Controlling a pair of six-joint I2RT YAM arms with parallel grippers.
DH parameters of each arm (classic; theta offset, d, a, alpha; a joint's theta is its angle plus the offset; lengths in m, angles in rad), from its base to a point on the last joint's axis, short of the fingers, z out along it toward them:
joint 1: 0 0.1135 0.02 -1.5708
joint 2: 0 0 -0.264 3.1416
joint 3: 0.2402 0 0.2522 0
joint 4: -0.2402 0 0.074 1.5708
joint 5: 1.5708 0 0 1.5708
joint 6: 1.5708 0.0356 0 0
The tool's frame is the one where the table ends.
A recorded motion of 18 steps. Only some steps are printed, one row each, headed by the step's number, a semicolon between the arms.
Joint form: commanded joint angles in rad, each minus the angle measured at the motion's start. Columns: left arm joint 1, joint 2, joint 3, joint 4, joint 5, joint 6; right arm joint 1, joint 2, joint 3, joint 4, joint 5, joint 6.
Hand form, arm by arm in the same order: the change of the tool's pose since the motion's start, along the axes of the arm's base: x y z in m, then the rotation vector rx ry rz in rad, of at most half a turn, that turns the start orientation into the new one. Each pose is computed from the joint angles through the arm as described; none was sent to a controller.
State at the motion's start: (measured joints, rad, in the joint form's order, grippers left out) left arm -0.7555 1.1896 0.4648 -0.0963 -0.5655 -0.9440; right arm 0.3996 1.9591 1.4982 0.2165 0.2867 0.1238
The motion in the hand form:
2: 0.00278 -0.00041 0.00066 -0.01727 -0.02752 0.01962; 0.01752 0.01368 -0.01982 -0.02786 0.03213 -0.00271
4: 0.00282 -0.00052 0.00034 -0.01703 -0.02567 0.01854; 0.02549 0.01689 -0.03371 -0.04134 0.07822 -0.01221
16: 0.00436 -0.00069 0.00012 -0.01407 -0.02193 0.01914; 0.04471 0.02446 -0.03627 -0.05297 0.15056 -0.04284
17: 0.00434 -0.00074 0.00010 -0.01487 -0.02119 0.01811; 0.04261 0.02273 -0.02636 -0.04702 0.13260 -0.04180
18: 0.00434 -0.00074 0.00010 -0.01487 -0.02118 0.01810; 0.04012 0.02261 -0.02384 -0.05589 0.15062 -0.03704
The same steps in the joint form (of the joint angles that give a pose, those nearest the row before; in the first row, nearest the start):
2: 0.0054 0.0069 -0.0031 0.0380 -0.0143 -0.0071; 0.0130 0.0993 0.0798 -0.0185 0.0186 -0.0087
4: 0.0054 0.0084 -0.0031 0.0380 -0.0128 -0.0071; 0.0130 0.1470 0.1169 -0.0582 0.0262 0.0004
16: 0.0100 0.0161 0.0015 0.0381 -0.0097 -0.0040; 0.0131 0.2377 0.2827 -0.2134 0.0493 0.0297
17: 0.0100 0.0161 0.0015 0.0380 -0.0082 -0.0041; 0.0115 0.2178 0.2827 -0.2134 0.0477 0.0266
18: 0.0100 0.0161 0.0015 0.0380 -0.0082 -0.0041; 0.0130 0.2086 0.2858 -0.2453 0.0447 0.0250

